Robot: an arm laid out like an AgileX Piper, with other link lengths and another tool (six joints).
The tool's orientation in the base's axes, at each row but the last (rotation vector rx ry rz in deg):
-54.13 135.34 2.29
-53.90 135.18 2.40
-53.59 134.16 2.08
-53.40 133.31 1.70
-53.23 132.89 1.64
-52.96 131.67 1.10
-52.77 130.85 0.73
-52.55 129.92 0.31
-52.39 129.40 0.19
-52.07 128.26 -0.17
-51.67 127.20 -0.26
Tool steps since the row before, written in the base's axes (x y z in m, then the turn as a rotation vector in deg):
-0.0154 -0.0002 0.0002 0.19 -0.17 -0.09
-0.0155 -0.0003 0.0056 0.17 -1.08 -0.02
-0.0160 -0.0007 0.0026 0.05 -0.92 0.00
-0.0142 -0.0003 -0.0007 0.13 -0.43 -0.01
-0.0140 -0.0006 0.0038 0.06 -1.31 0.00
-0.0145 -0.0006 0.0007 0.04 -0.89 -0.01
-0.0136 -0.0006 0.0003 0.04 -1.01 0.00
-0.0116 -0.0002 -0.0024 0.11 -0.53 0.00
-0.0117 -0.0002 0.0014 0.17 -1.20 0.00
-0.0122 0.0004 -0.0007 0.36 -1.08 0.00
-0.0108 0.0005 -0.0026 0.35 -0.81 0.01
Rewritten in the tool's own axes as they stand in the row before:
0.0089 0.0096 -0.0081 0.04 -0.23 0.13
0.0061 0.0086 -0.0127 0.58 -0.91 -0.15
0.0080 0.0091 -0.0108 0.54 -0.72 -0.19
0.0085 0.0089 -0.0072 0.20 -0.40 -0.02
0.0059 0.0076 -0.0109 0.77 -1.02 -0.28
0.0078 0.0084 -0.0089 0.53 -0.69 -0.19
0.0074 0.0079 -0.0083 0.60 -0.78 -0.22
0.0076 0.0076 -0.0051 0.27 -0.47 -0.06
0.0053 0.0067 -0.0081 0.65 -1.01 -0.19
0.0063 0.0079 -0.0069 0.48 -1.03 -0.05
0.0066 0.0076 -0.0048 0.31 -0.82 0.01

